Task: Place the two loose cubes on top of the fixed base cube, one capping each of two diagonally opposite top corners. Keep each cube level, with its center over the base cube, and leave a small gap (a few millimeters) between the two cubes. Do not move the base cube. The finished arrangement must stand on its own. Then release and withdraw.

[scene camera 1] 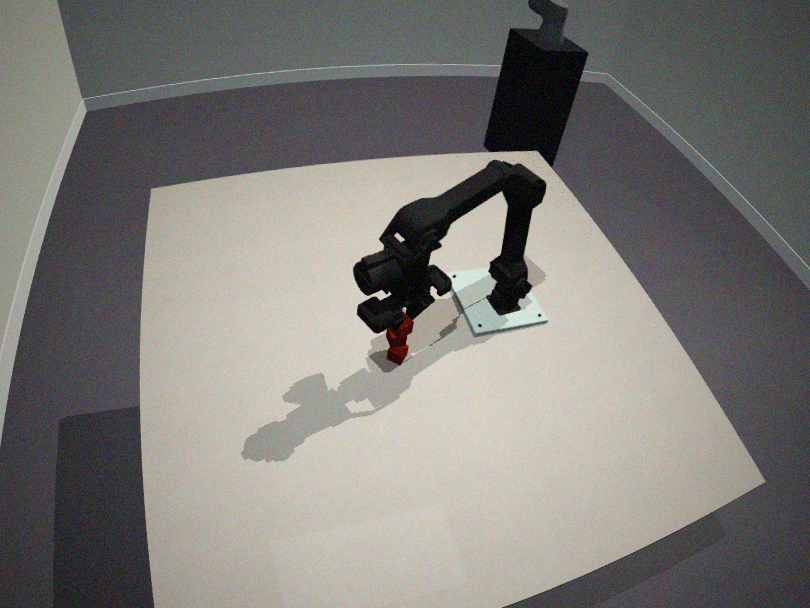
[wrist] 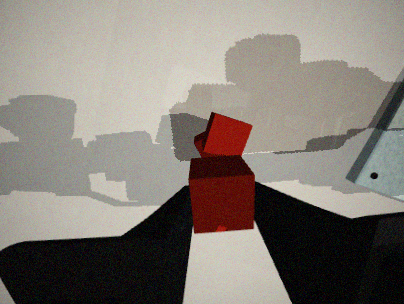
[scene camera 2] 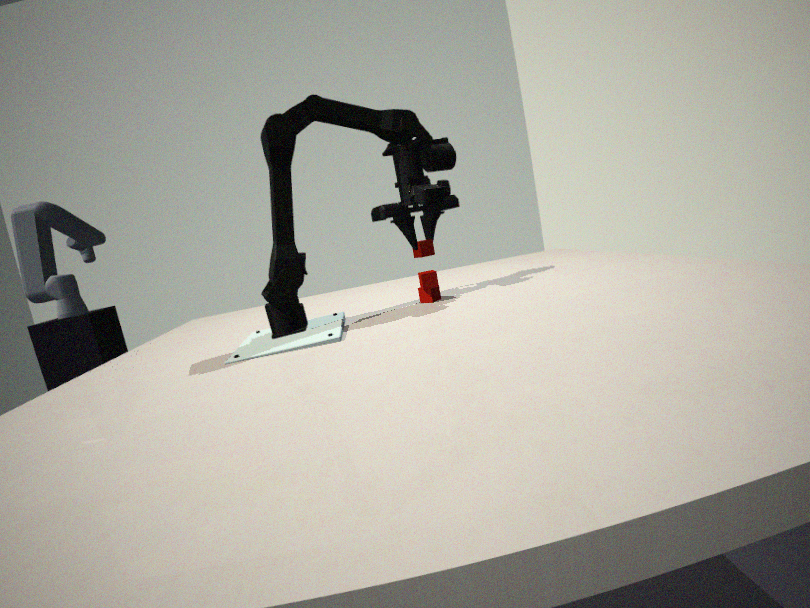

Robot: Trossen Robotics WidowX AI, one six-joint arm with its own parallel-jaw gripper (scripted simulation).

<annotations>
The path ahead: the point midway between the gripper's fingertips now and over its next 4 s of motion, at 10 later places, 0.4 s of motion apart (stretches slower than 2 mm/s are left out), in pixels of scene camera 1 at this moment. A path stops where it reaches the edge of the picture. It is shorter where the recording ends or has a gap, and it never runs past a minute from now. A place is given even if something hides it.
My gripper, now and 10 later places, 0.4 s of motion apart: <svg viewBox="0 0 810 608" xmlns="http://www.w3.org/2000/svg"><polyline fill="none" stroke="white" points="401,325 404,329 404,337 404,339 403,344 402,349 402,348 404,343 404,337 405,332 407,329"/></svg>
</annotations>
